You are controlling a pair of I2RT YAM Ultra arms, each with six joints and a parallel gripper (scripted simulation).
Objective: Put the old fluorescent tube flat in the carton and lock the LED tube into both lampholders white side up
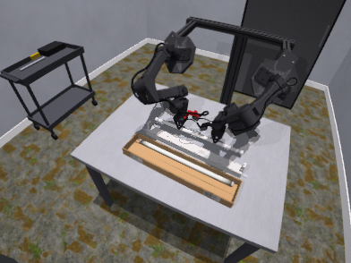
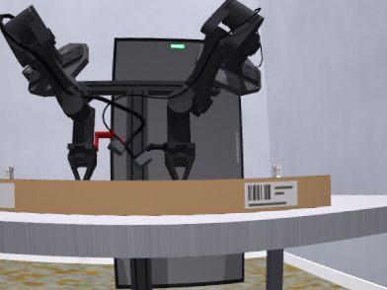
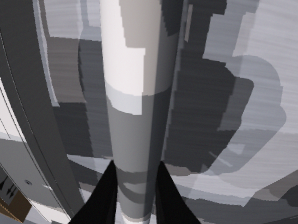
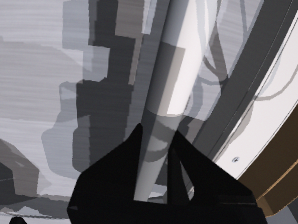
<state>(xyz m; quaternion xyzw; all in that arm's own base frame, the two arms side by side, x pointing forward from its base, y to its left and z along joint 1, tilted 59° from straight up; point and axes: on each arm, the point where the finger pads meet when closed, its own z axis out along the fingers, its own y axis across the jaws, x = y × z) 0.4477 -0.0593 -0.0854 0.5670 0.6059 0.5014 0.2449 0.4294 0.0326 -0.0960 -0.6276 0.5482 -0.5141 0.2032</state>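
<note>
My right hand is 120 mm to the right of the LED tube and 10 mm above it. Round my right hand: light fixture: 140 mm to the left, 100 mm ahead, 10 mm above; carton: 250 mm ahead, 130 mm to the left, 20 mm below; old fluorescent tube: 210 mm ahead, 130 mm to the left, 30 mm below.
My left hand is 120 mm to the left of the LED tube and 10 mm above it. From my left hand the other things lie so: light fixture 110 mm ahead, 100 mm to the right, 10 mm above; then carton 260 mm ahead, 110 mm to the right, 20 mm below; then old fluorescent tube 210 mm ahead, 110 mm to the right, 30 mm below.
</note>
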